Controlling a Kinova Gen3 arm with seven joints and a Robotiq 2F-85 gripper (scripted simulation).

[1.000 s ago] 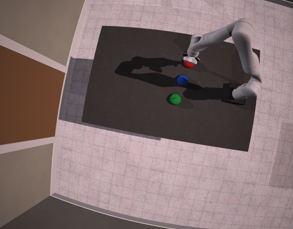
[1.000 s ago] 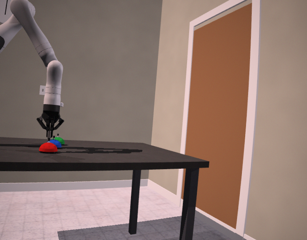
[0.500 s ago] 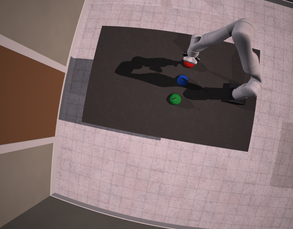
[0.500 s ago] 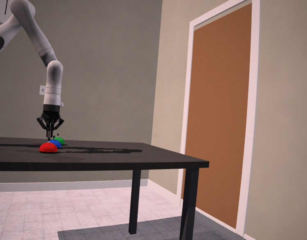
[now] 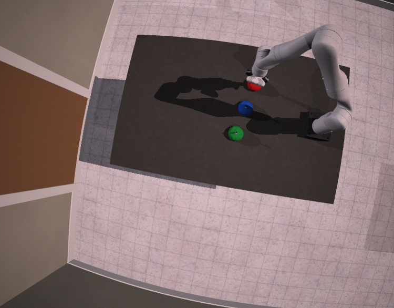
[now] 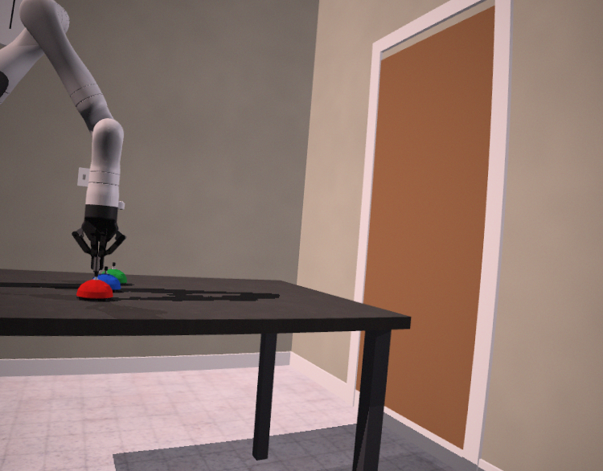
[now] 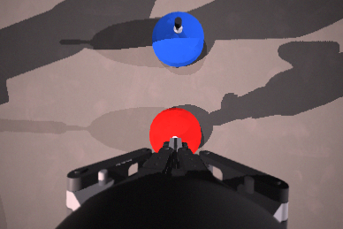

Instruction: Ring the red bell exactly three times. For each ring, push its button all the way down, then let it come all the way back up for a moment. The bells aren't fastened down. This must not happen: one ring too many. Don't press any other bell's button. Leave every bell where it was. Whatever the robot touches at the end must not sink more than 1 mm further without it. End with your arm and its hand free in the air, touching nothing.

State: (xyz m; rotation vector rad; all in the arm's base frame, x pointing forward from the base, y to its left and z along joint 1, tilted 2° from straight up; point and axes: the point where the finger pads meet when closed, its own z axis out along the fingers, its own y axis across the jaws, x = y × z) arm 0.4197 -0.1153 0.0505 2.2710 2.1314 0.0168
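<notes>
My gripper is now 4 cm above the red bell. Round my hand: blue bell: 15 cm to the left, 4 cm below, 1 cm ahead; green bell: 30 cm to the left, 4 cm below, 2 cm ahead.
</notes>
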